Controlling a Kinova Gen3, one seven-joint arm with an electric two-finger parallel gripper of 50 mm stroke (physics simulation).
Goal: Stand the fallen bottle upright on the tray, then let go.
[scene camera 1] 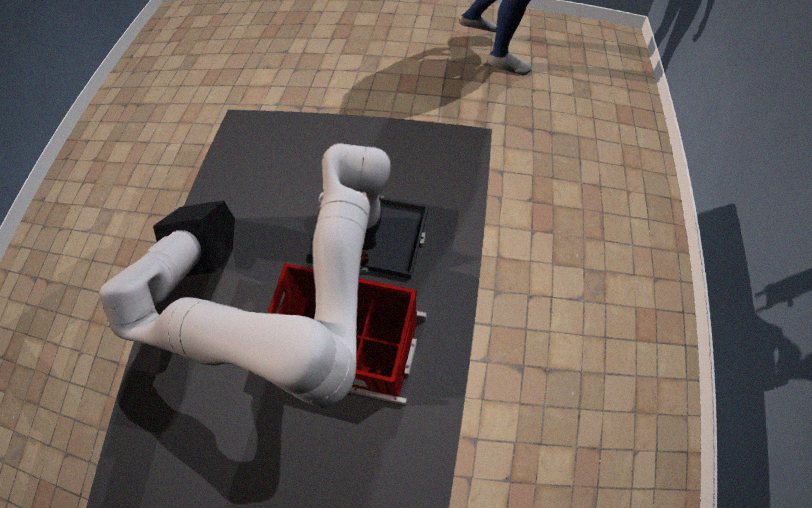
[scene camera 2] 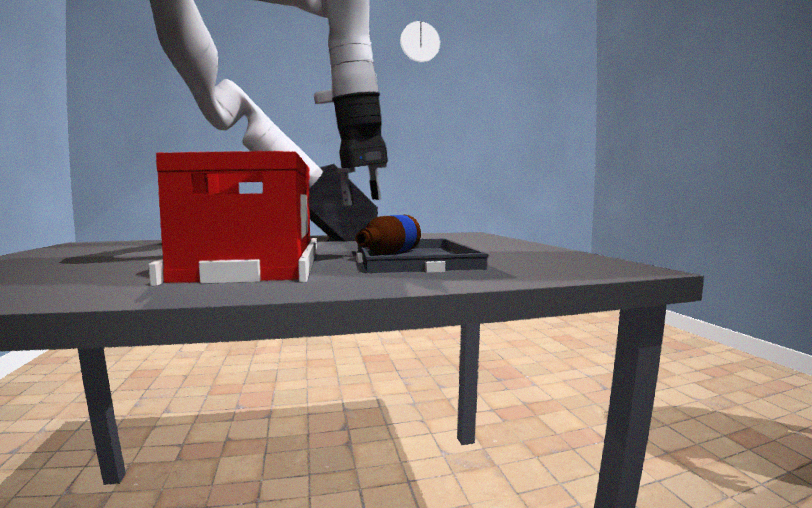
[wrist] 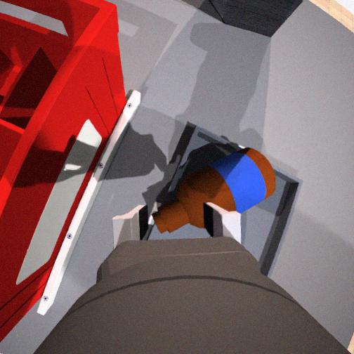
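Pixels of known places: gripper, between the fingertips: (scene camera 2: 362, 202); arm's base, origin of its link: (scene camera 1: 183, 249) (scene camera 2: 310, 183).
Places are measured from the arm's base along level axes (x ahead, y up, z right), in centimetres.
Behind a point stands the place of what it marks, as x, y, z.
Observation:
The brown bottle (scene camera 2: 386, 235) @[40.5, -11.0, -6.5] (wrist: 205, 192) with a blue label lies on its side in the dark tray (scene camera 1: 398, 236) @[48.6, -15.0, -10.3] (scene camera 2: 467, 261) @[55.2, -14.2, -14.6] (wrist: 282, 225). Its neck points toward the red crate, at the tray's crate-side edge. In scene camera 1 the arm hides most of the bottle. My gripper (scene camera 2: 361, 200) @[39.0, -5.0, -2.6] (wrist: 175, 215) is open and empty. It hangs above the bottle near the neck end, with a gap below the fingertips in scene camera 2. In the wrist view the neck shows between the two fingers, lower down, and the right finger overlaps the bottle's shoulder.
The red crate (scene camera 1: 407, 299) @[51.0, -2.1, 11.3] (scene camera 2: 233, 233) @[50.7, -8.9, 19.4] (wrist: 87, 70) with compartments stands beside the tray, taller than it. White strips (scene camera 1: 410, 357) @[51.3, -12.5, 20.6] (scene camera 2: 229, 270) @[51.8, -13.8, 20.2] (wrist: 69, 236) edge its base. The arm's black base block (scene camera 1: 209, 230) @[6.1, 0.1, -4.7] (scene camera 2: 344, 209) @[5.8, -7.1, -7.8] (wrist: 250, 15) stands behind. A person's legs (scene camera 1: 508, 26) show beyond the table.

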